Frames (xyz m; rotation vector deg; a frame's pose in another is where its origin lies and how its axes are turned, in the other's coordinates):
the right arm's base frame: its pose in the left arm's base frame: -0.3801 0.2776 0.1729 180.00 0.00 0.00
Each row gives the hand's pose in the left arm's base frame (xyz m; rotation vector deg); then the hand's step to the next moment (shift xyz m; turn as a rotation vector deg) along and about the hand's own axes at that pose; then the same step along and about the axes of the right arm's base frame.
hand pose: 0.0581 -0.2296 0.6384 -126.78 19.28 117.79
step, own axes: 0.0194 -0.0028 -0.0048 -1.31 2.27 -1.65
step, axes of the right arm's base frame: 0.0065 0.0001 0.0191 1.00 2.45 -1.61
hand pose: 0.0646 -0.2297 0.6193 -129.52 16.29 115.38
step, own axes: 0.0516 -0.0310 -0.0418 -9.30 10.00 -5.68
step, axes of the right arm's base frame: 0.0526 -0.0183 0.0477 2.47 10.23 -10.39
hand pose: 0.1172 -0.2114 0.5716 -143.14 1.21 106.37
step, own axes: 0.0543 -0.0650 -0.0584 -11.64 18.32 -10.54
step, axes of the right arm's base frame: 0.0734 -0.0635 0.0342 6.21 18.72 -13.90
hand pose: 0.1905 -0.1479 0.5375 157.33 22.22 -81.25
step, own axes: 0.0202 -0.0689 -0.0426 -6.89 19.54 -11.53
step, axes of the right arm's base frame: 0.0293 -0.0768 -0.0148 9.92 18.78 -10.55
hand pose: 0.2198 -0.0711 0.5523 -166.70 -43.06 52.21
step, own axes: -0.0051 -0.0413 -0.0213 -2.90 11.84 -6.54
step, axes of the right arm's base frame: -0.0105 -0.0372 -0.0262 6.69 10.87 -5.34
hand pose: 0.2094 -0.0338 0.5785 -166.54 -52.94 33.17
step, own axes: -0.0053 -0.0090 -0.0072 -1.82 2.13 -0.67
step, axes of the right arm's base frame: -0.0064 -0.0050 -0.0098 0.04 2.73 -0.93
